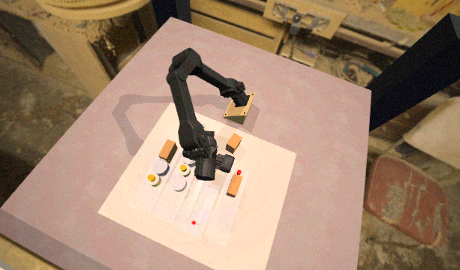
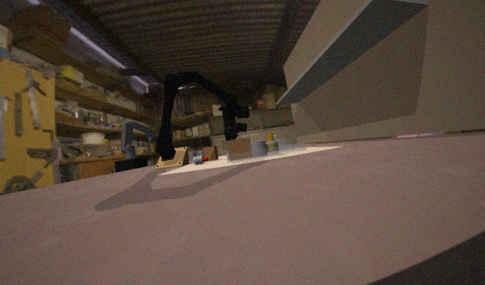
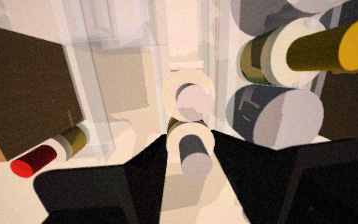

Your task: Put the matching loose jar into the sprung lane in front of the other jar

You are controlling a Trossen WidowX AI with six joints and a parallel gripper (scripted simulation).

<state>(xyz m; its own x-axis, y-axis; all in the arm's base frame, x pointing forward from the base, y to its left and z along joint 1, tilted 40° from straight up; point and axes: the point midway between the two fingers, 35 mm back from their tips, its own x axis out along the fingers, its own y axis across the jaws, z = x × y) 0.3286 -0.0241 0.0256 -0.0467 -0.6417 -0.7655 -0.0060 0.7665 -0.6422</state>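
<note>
My gripper tip is now 6 cm short of the beige plate, 2 cm to the right of it and 3 cm above it.
</note>
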